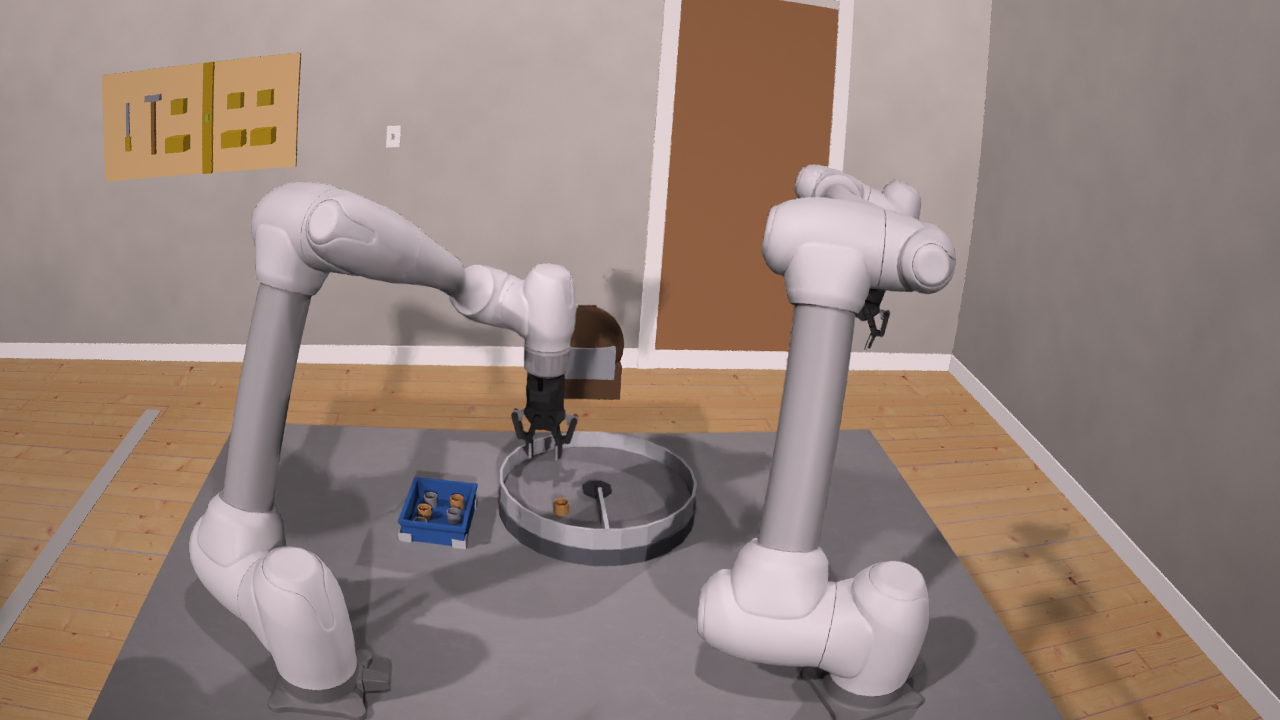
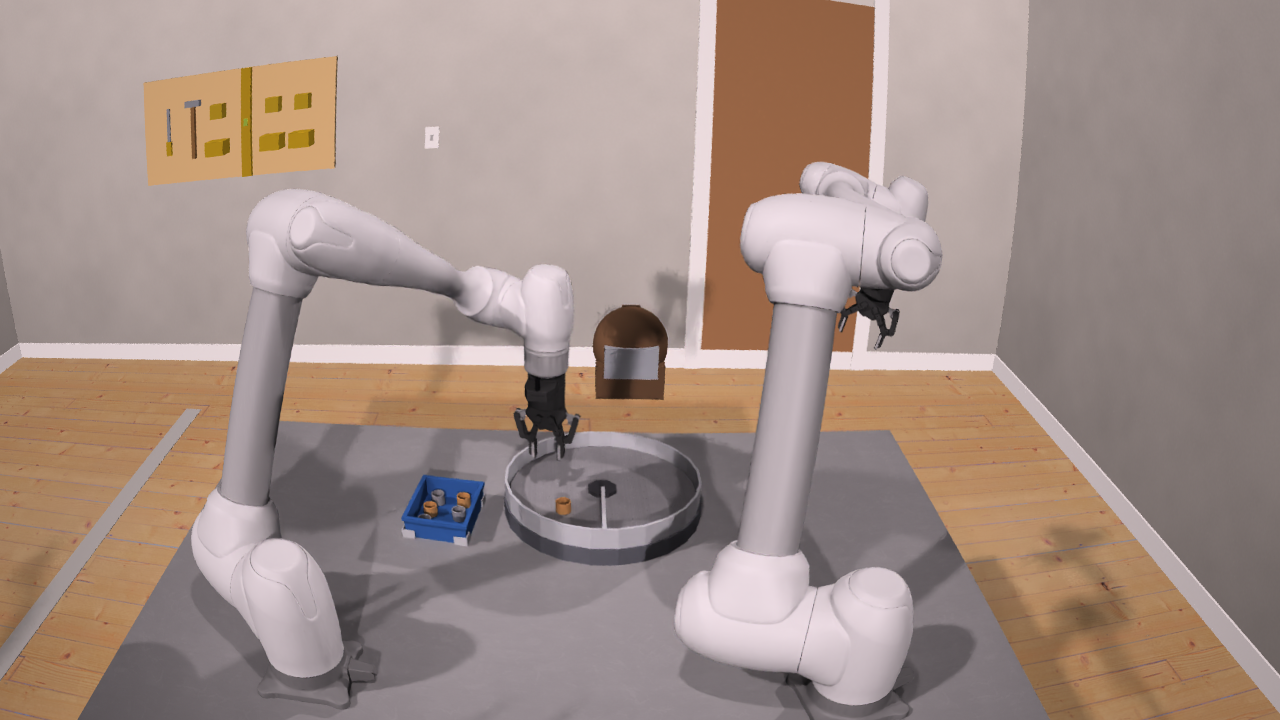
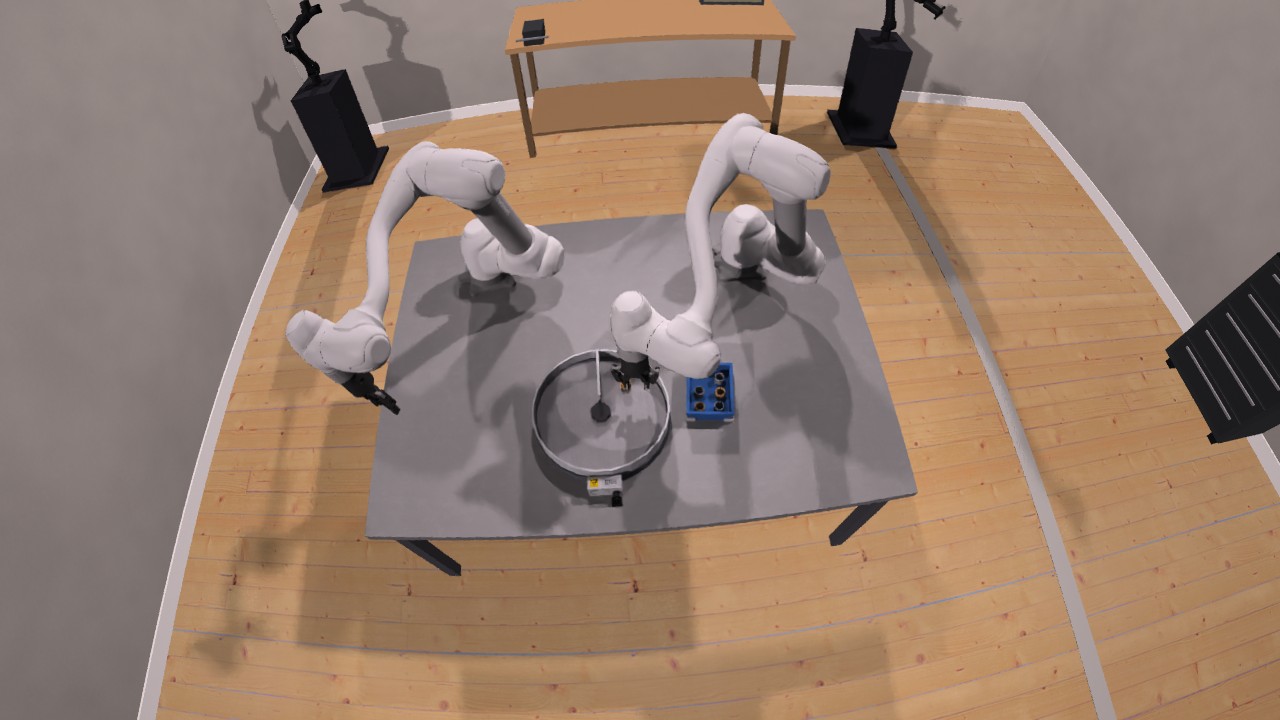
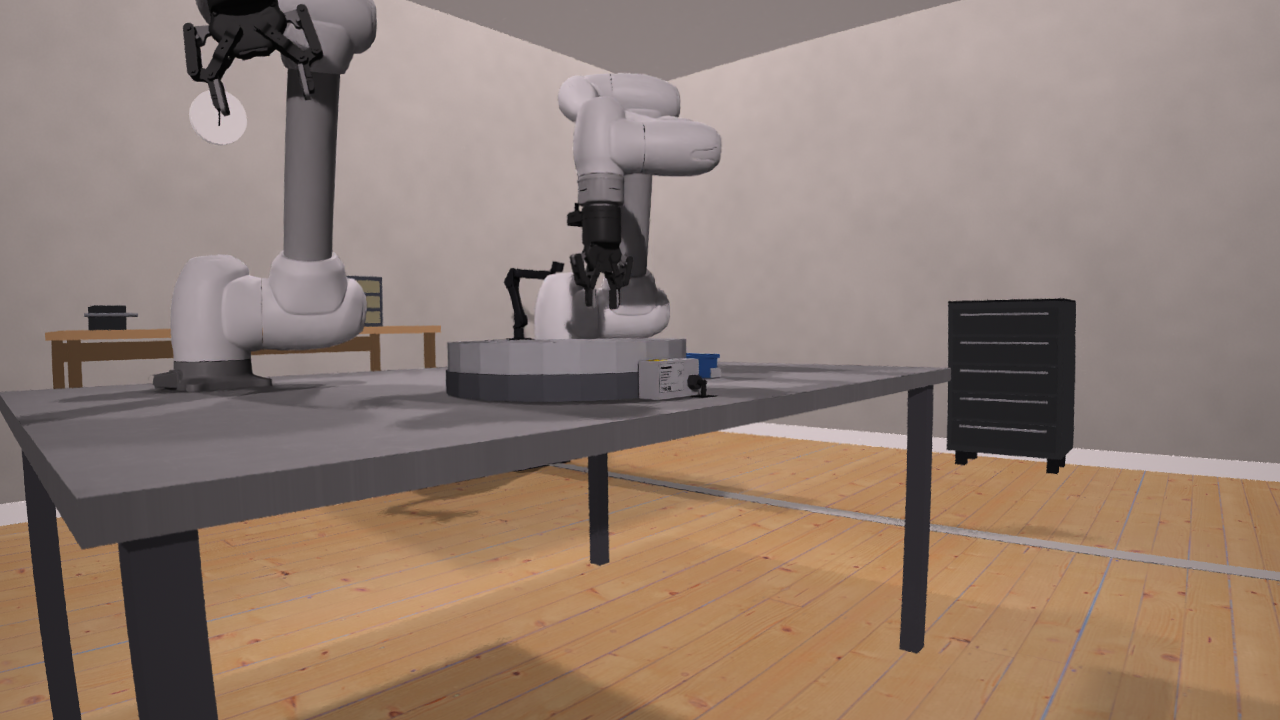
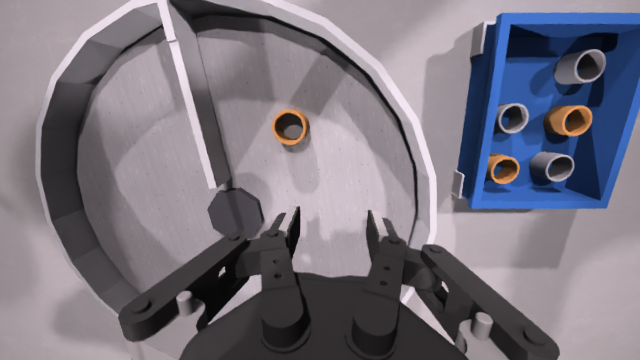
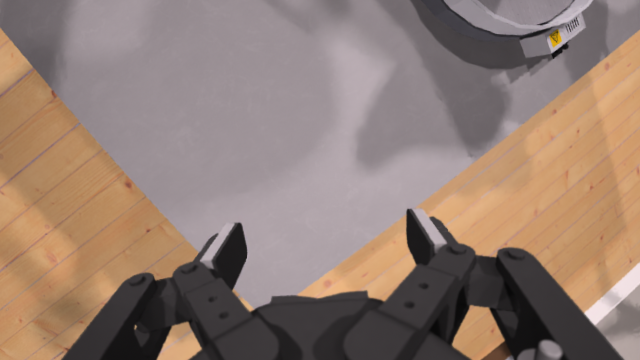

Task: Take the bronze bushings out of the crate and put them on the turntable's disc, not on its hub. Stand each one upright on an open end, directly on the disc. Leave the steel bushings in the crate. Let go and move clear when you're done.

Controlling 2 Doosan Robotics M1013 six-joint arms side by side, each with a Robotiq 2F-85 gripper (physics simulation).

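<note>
One bronze bushing (image 1: 561, 507) (image 2: 563, 506) (image 5: 281, 114) stands upright on the turntable's disc (image 5: 330, 165), apart from the dark hub (image 5: 235, 212) (image 3: 600, 412). In the blue crate (image 1: 435, 540) (image 2: 438, 534) (image 5: 545, 204), two bronze bushings (image 5: 556, 121) (image 5: 495, 169) stand among three steel bushings (image 5: 567, 68) (image 5: 512, 118) (image 5: 542, 164). My left gripper (image 1: 545, 453) (image 2: 547, 453) (image 4: 602, 302) (image 5: 333, 220) is open and empty, above the turntable and clear of the bushing. My right gripper (image 4: 264, 100) (image 6: 324, 231) is open and empty, high at the far side from the crate.
The turntable's raised rim (image 1: 597, 539) (image 3: 537, 429) surrounds the disc. A thin divider wall (image 5: 192, 110) (image 3: 598, 376) runs from the rim to the hub. A small control box (image 3: 605, 486) (image 4: 668, 378) sits at the turntable's outer side. The crate stands beside the turntable on the grey table (image 1: 537, 626).
</note>
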